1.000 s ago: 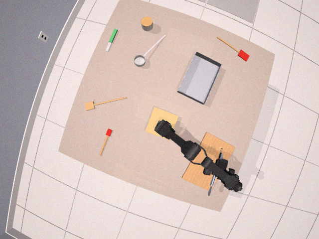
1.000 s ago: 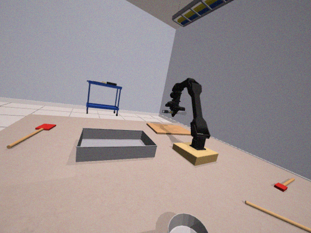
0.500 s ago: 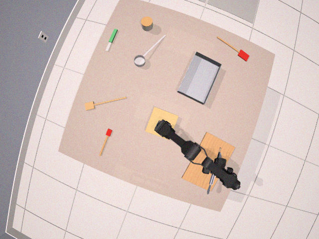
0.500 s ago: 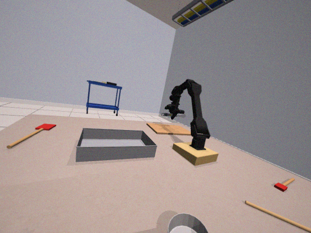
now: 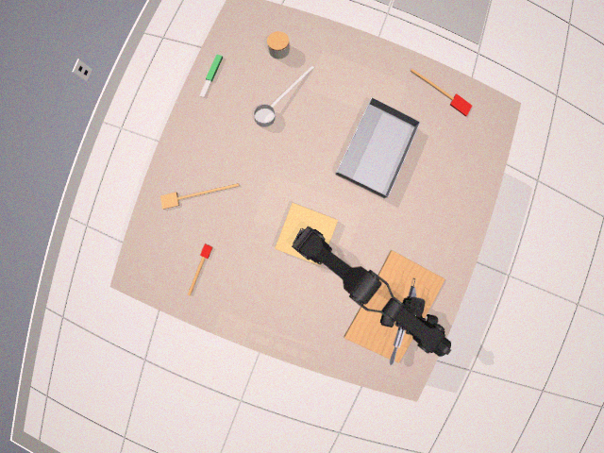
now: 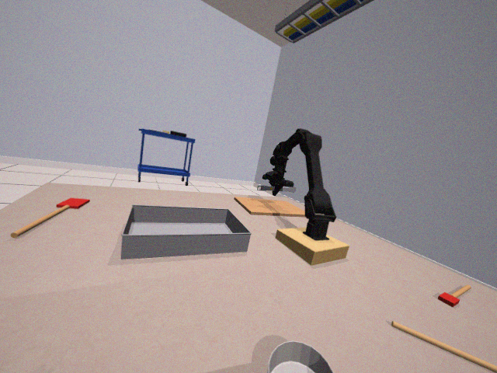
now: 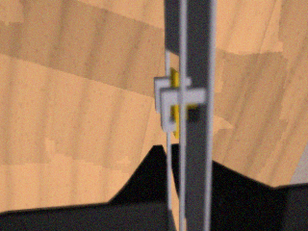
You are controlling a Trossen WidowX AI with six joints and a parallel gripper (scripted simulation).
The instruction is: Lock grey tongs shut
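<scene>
The wooden board is 60 mm below my gripper tip. From my gripper tip the other things lie so: grey roasting tin (480 mm ahead, 330 mm to the left, 40 mm below).
</scene>
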